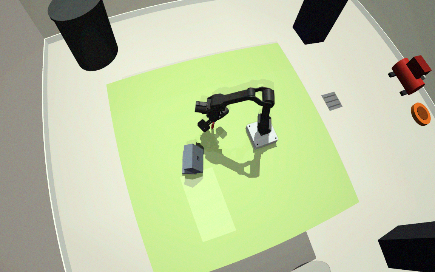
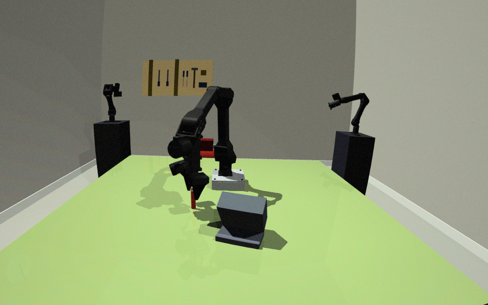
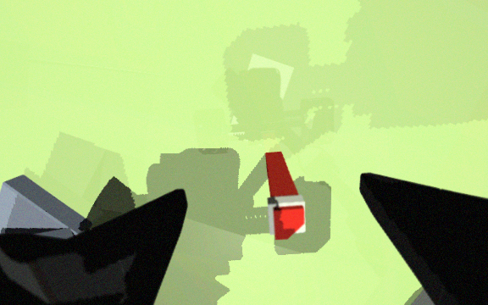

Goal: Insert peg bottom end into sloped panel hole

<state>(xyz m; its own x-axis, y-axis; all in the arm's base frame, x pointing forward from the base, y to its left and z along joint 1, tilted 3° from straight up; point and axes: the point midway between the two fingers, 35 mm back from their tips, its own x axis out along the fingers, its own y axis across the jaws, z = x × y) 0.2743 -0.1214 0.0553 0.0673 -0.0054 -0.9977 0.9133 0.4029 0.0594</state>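
Now: the red square peg 1 cm behind my gripper tip. Round my gripper tip: grey sloped panel 17 cm to the left, 17 cm ahead, 2 cm above.
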